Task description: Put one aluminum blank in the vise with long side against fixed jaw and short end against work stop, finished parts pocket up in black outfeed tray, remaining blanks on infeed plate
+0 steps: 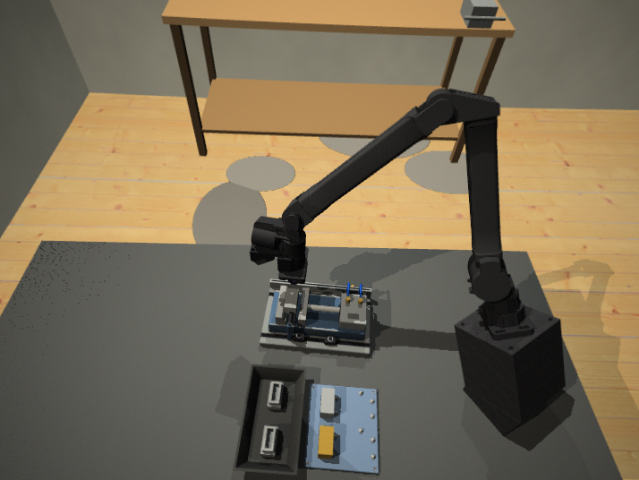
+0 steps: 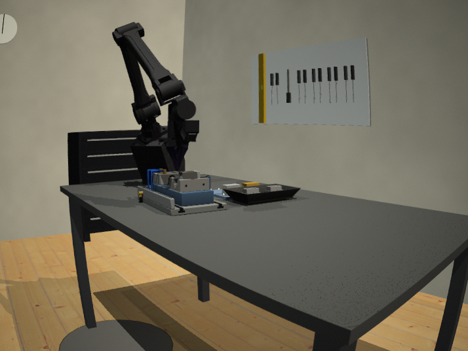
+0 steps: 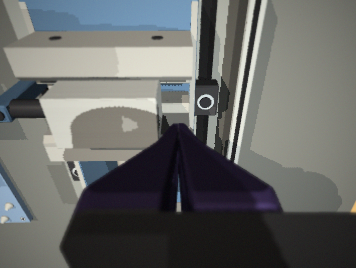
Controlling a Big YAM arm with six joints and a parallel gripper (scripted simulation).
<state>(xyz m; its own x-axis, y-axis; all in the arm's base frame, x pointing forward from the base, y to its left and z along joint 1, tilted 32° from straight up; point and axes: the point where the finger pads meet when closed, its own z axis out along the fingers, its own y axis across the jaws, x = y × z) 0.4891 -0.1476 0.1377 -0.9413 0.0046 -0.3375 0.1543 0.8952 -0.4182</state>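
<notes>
My gripper is now 10 mm short of the gray aluminum blank, 40 mm to the right of it and 30 mm above it. The rest, counted from my hand: moving jaw 30 mm behind, 50 mm to the left, 50 mm below; then fixed jaw 30 mm ahead, 40 mm to the left, 50 mm below; then work stop rod 10 mm ahead, 90 mm to the left, 40 mm below.
</notes>
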